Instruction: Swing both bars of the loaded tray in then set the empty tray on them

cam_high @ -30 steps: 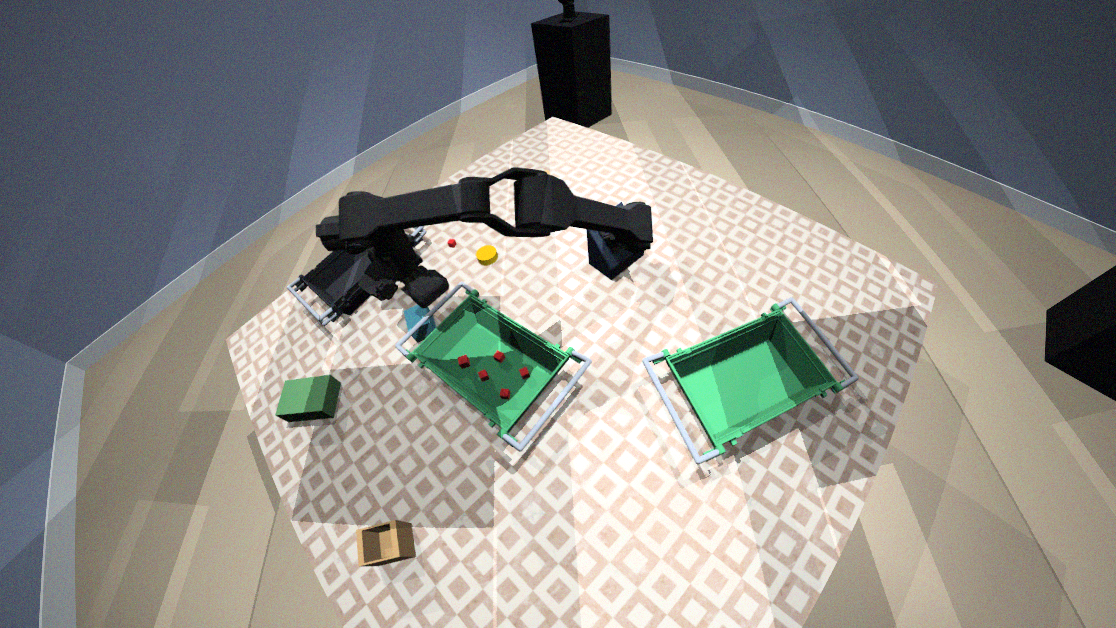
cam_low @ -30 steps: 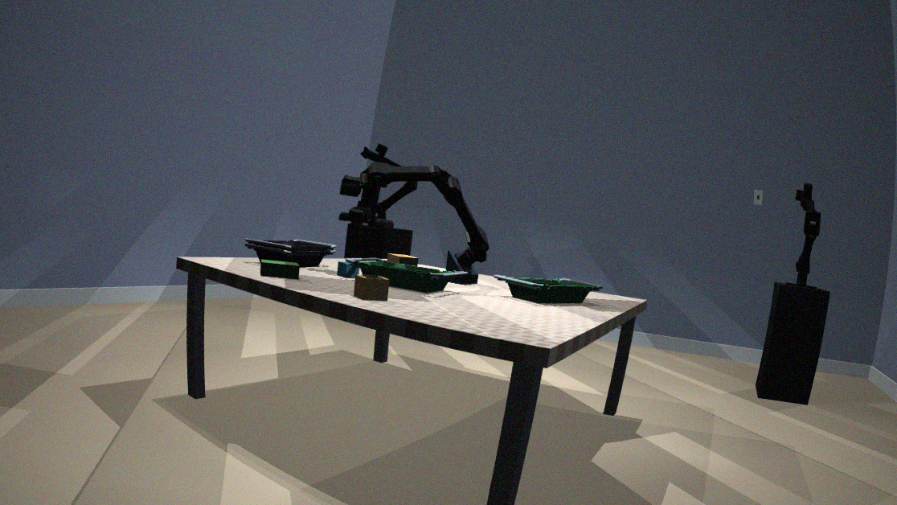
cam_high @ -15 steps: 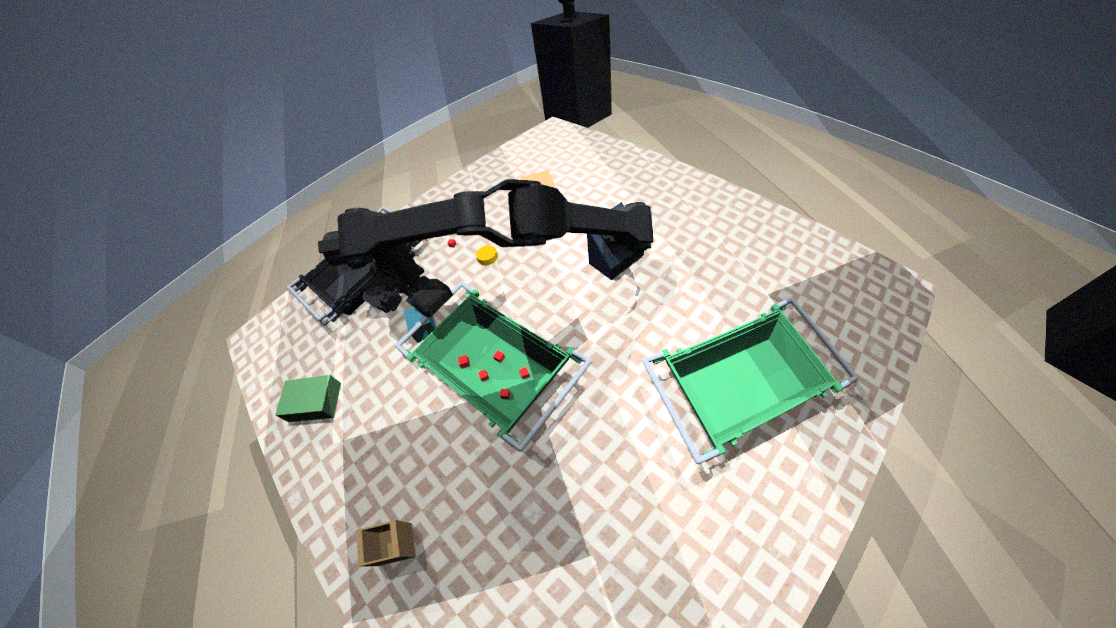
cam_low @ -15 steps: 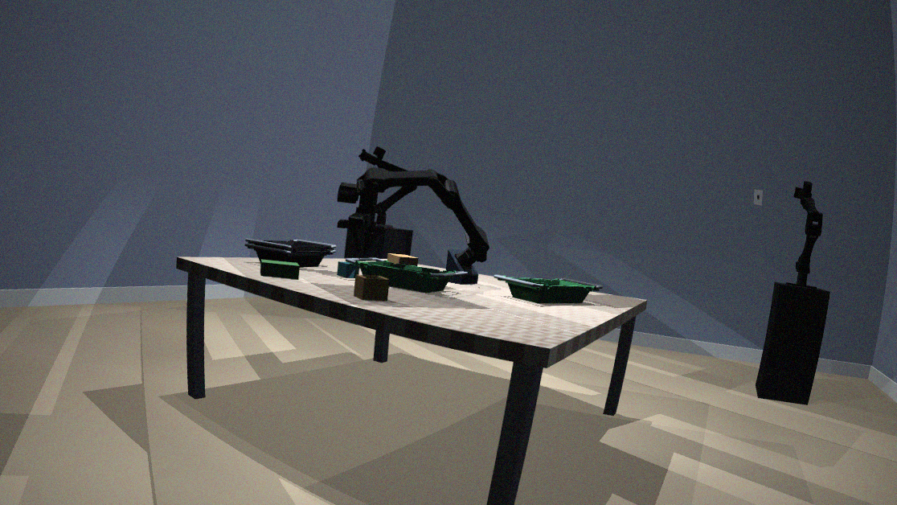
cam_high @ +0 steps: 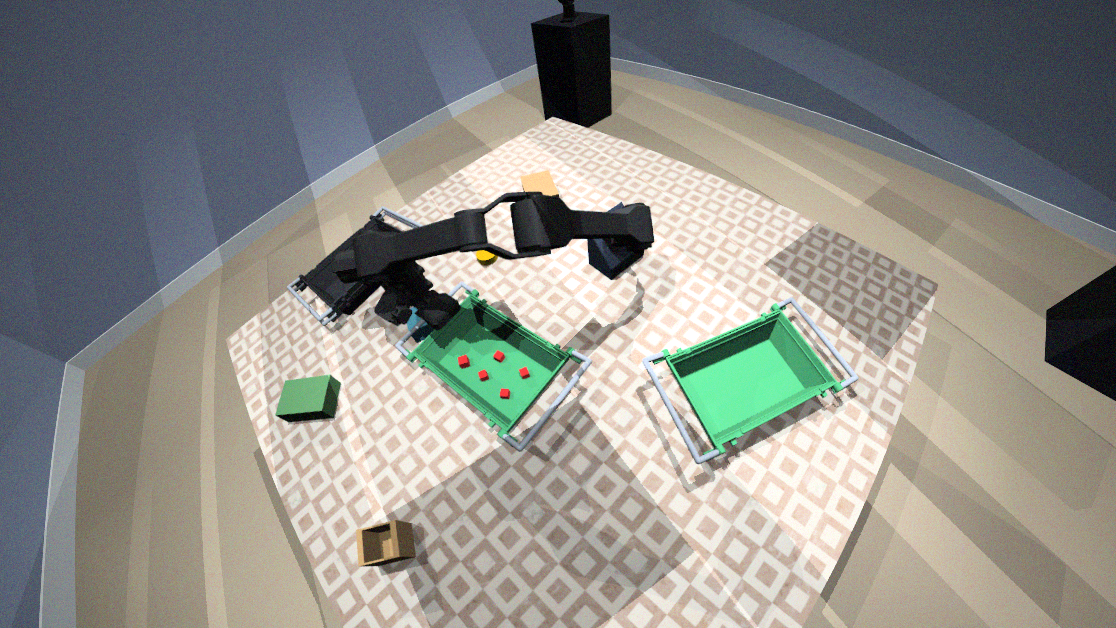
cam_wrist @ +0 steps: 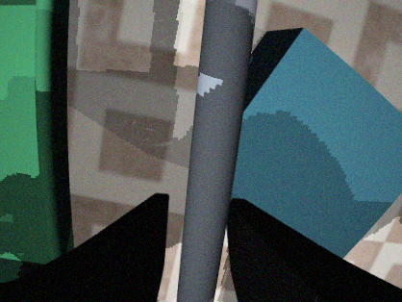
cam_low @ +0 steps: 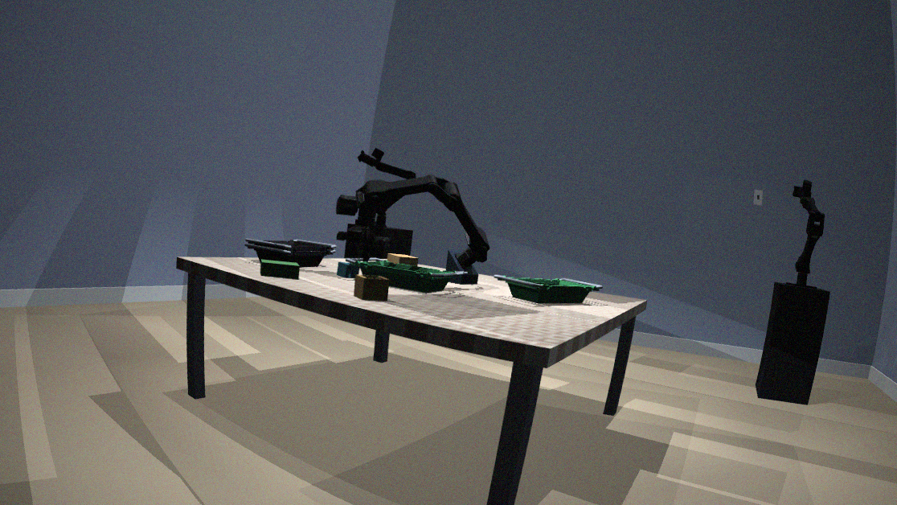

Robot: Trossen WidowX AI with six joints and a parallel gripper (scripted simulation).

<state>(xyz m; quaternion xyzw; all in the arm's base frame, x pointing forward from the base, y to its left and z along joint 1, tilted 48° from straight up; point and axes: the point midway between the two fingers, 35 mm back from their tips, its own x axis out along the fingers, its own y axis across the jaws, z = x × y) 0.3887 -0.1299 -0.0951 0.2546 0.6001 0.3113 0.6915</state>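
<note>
Now: the cyan cube 2 cm ahead of my gripper tip, 3 cm to the right of it and 2 cm below it. Also, from my gripper tip: cardboard box 31 cm ahead, 28 cm to the left, 3 cm below; green box 31 cm ahead, 7 cm to the right, 2 cm below; yellow disc 20 cm behind, 8 cm to the right, 3 cm below.
</note>
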